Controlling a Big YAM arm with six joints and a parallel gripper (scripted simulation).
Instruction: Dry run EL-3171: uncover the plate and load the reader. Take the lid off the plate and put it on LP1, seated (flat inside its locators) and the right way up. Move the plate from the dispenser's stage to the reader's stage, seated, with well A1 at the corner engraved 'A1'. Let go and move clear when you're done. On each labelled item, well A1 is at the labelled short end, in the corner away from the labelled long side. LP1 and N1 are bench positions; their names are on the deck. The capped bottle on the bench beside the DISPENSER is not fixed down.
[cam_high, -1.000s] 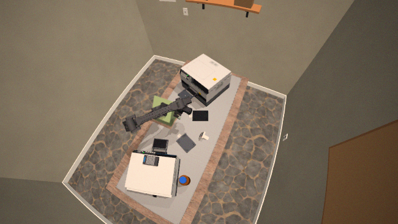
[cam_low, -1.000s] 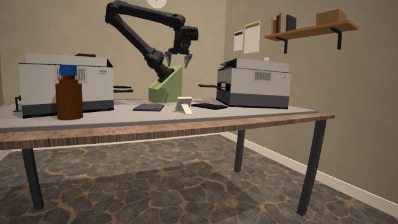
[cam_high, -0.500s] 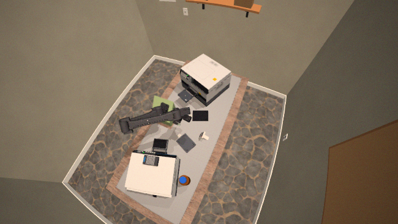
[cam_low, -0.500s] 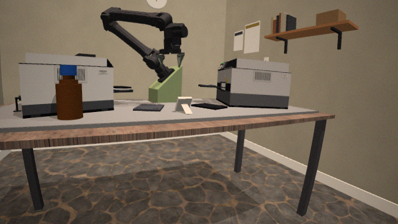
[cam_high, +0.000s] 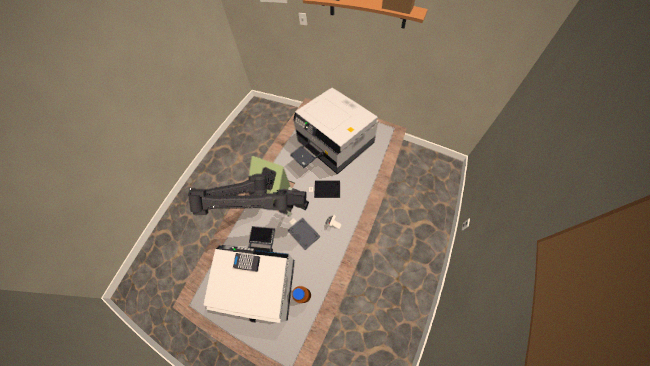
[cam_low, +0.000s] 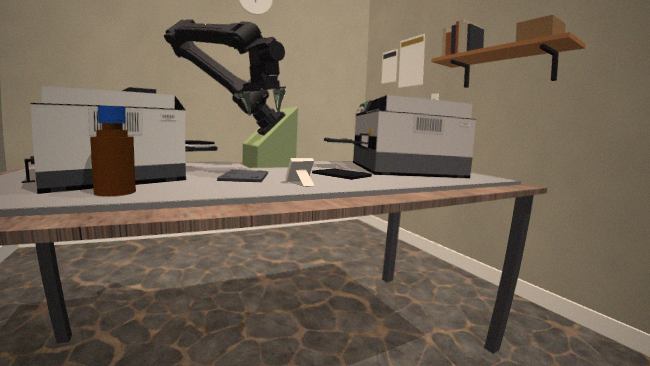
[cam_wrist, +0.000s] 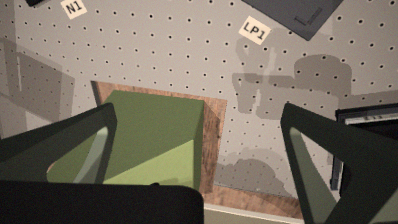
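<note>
The dark lid is 21 cm to the right of my hand, 11 cm below it and 11 cm behind it. Round my hand: lidded white well plate: 21 cm to the right, 11 cm below, 11 cm behind; black pad: 25 cm to the left, 19 cm below, 8 cm ahead; grey pad: 19 cm below, 8 cm to the right, 8 cm ahead.
</note>
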